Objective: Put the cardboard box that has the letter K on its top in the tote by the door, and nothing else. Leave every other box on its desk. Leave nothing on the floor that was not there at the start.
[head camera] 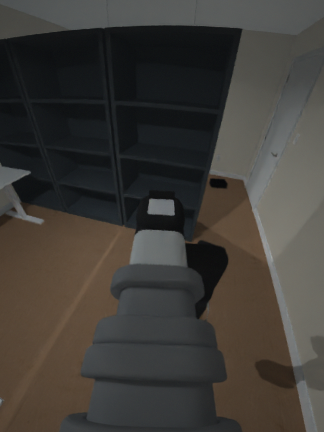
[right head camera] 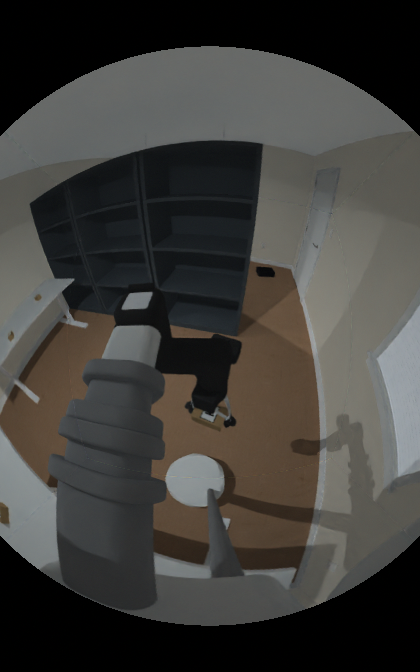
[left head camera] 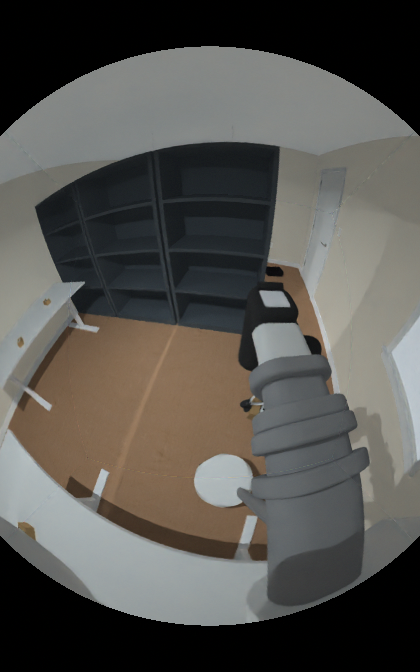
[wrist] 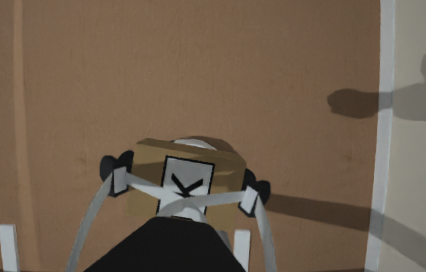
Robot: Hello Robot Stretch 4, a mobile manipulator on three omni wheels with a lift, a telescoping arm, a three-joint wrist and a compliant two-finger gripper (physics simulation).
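Places are measured from the robot's base along level axes (x ahead, y left, z up), in centimetres.
Where they show: gripper, fingertip midpoint: point(wrist: 187, 174).
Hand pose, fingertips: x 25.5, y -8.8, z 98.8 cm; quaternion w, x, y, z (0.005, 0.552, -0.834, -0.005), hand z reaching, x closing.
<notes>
After its pixels a point has its place.
The cardboard box with the letter K point(wrist: 150, 172) {z 103.4, x 27.5, y -6.4 cm} point(right head camera: 207, 424) is between the two fingertips of my gripper point(wrist: 187, 174) {z 98.8, x 25.5, y -8.8 cm} point(right head camera: 209, 414), which is shut on it. The K label faces up towards the wrist camera, partly covered by the finger strips. The box is held above the brown floor; in the left head view a sliver of the box point(left head camera: 254, 413) shows beside the arm. In the head view the arm hides it. A small black tote point(head camera: 218, 183) {z 6.9, x 293.2, y -113.8 cm} point(left head camera: 274, 271) point(right head camera: 265, 271) stands far off on the floor, near the door point(head camera: 285, 125) {z 127.2, x 245.2, y -163.8 cm} point(left head camera: 325, 225) point(right head camera: 318, 225).
A dark shelf unit point(head camera: 114, 150) {z 98.8, x 171.0, y 47.3 cm} point(left head camera: 165, 240) stands left of the tote. Two small boxes point(left head camera: 47, 302) point(left head camera: 20, 342) lie on the left desk. Another box point(left head camera: 27, 530) lies on the near desk point(left head camera: 150, 570). A white round disc point(left head camera: 220, 480) point(right head camera: 192, 477) is low between arm and near desk. A wall runs along the right.
</notes>
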